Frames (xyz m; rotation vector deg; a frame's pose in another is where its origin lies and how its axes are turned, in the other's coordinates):
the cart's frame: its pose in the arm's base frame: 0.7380 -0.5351 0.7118 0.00 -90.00 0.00
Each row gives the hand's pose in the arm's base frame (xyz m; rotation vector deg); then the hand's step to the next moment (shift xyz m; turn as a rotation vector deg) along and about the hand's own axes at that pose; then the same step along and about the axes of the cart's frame.
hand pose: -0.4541 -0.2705 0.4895 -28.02 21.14 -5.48
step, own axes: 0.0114 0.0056 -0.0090 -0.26 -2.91 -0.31
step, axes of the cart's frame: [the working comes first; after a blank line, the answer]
step, axes of the arm's base frame: 0.0073 -0.0011 -0.0137 -0.36 -2.65 1.21

-0.0137 -0.0011 -0.0073 1.21 -2.65 0.36
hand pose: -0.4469 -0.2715 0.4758 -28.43 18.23 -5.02
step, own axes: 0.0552 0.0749 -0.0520 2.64 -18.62 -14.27
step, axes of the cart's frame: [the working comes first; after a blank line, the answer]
step, axes of the arm's base frame: 0.0360 0.0333 -0.0946 -2.19 -23.22 -3.64

-0.0946 0.0333 -0.0360 -3.64 -23.22 2.19
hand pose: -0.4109 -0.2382 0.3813 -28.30 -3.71 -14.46
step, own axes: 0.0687 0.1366 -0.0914 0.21 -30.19 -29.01
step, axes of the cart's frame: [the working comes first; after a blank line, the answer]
step, axes of the arm's base frame: 0.1013 0.0572 -0.1349 -7.48 -39.54 -11.57

-0.1349 0.0572 -0.1013 -11.57 -39.54 7.48
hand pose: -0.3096 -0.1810 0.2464 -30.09 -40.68 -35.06
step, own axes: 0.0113 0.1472 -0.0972 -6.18 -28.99 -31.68
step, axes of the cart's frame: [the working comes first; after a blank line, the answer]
step, axes of the arm's base frame: 0.1477 0.0391 -0.0888 -9.35 -38.25 -18.22

-0.0888 0.0391 -0.1477 -18.22 -38.25 9.35
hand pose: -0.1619 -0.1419 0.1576 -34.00 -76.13 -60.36
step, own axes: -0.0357 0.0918 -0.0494 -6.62 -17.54 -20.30
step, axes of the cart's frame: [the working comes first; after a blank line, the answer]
step, axes of the arm's base frame: 0.1070 0.0085 -0.0248 -4.85 -23.32 -14.00

-0.0248 0.0085 -0.1070 -14.00 -23.32 4.85
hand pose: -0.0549 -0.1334 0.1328 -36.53 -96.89 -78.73
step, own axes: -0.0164 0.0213 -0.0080 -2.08 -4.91 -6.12
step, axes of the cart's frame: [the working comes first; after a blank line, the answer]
step, axes of the arm's base frame: 0.0279 0.0000 -0.0024 -1.11 -6.92 -4.10

-0.0024 0.0000 -0.0279 -4.10 -6.92 1.11
